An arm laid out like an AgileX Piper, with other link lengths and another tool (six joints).
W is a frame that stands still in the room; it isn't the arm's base.
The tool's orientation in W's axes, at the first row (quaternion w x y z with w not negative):
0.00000, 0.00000, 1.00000, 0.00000
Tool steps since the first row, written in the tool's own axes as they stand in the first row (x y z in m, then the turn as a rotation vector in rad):
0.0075, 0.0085, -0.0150, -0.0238, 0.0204, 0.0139
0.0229, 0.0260, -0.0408, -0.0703, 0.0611, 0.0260
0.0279, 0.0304, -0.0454, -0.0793, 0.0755, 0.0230
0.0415, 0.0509, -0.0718, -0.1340, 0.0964, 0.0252
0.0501, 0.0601, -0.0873, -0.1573, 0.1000, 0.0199
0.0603, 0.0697, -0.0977, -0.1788, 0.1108, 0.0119
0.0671, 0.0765, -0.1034, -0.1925, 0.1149, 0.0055
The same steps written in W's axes. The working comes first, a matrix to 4 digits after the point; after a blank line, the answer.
The tool's axes in the first row as the columns of a matrix, in W's axes (used below as rounded here):
-1.0000, 0.0000, 0.0000
0.0000, 1.0000, 0.0000
0.0000, 0.0000, -1.0000

-0.0075, 0.0085, 0.0150, 0.0238, 0.0204, -0.0139
-0.0229, 0.0260, 0.0408, 0.0703, 0.0611, -0.0260
-0.0279, 0.0304, 0.0454, 0.0793, 0.0755, -0.0230
-0.0415, 0.0509, 0.0718, 0.1340, 0.0964, -0.0252
-0.0501, 0.0601, 0.0873, 0.1573, 0.1000, -0.0199
-0.0603, 0.0697, 0.0977, 0.1788, 0.1108, -0.0119
-0.0671, 0.0765, 0.1034, 0.1925, 0.1149, -0.0055

